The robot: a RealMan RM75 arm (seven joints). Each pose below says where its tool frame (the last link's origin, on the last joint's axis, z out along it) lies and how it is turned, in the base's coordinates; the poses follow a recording.
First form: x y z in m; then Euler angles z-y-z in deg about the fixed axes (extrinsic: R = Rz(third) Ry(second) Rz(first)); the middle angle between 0 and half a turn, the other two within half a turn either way.
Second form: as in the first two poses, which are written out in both.
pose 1, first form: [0.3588, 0.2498, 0.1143, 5.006, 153.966, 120.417]
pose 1, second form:
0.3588, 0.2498, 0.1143
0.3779, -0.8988, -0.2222
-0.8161, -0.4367, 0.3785
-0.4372, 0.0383, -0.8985

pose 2, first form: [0.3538, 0.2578, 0.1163, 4.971, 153.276, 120.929]
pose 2, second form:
0.3538, 0.2578, 0.1163
0.3830, -0.8944, -0.2311
-0.8078, -0.4457, 0.3857
-0.4480, 0.0390, -0.8932

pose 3, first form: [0.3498, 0.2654, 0.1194, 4.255, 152.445, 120.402]
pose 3, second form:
0.3498, 0.2654, 0.1194
0.3834, -0.8934, -0.2341
-0.8001, -0.4479, 0.3990
-0.4613, 0.0343, -0.8866

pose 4, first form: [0.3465, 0.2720, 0.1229, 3.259, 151.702, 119.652]
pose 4, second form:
0.3465, 0.2720, 0.1229
0.3855, -0.8924, -0.2345
-0.7921, -0.4504, 0.4120
-0.4733, 0.0269, -0.8805

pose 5, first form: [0.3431, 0.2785, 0.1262, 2.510, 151.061, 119.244]
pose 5, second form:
0.3431, 0.2785, 0.1262
0.3889, -0.8904, -0.2364
-0.7843, -0.4546, 0.4222
-0.4834, 0.0212, -0.8751

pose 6, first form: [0.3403, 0.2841, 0.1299, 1.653, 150.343, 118.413]
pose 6, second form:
0.3403, 0.2841, 0.1299
0.3879, -0.8911, -0.2354
-0.7777, -0.4536, 0.4352
-0.4946, 0.0143, -0.8690

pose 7, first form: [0.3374, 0.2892, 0.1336, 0.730, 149.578, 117.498]
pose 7, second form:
0.3374, 0.2892, 0.1336
0.3868, -0.8920, -0.2338
-0.7707, -0.4519, 0.4492
-0.5063, 0.0065, -0.8623

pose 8, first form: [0.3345, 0.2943, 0.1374, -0.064, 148.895, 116.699]
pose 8, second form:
0.3345, 0.2943, 0.1374
0.3857, -0.8929, -0.2321
-0.7644, -0.4502, 0.4615
-0.5166, -0.0006, -0.8562

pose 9, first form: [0.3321, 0.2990, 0.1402, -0.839, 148.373, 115.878]
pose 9, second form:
0.3321, 0.2990, 0.1402
0.3848, -0.8942, -0.2289
-0.7596, -0.4476, 0.4718
-0.5243, -0.0077, -0.8515

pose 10, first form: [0.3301, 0.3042, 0.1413, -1.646, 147.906, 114.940]
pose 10, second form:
0.3301, 0.3042, 0.1413
0.3831, -0.8961, -0.2240
-0.7557, -0.4436, 0.4818
-0.5311, -0.0153, -0.8472

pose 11, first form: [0.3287, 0.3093, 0.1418, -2.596, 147.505, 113.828]
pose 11, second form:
0.3287, 0.3093, 0.1418
0.3818, -0.8984, -0.2170
-0.7525, -0.4385, 0.4914
-0.5367, -0.0243, -0.8434

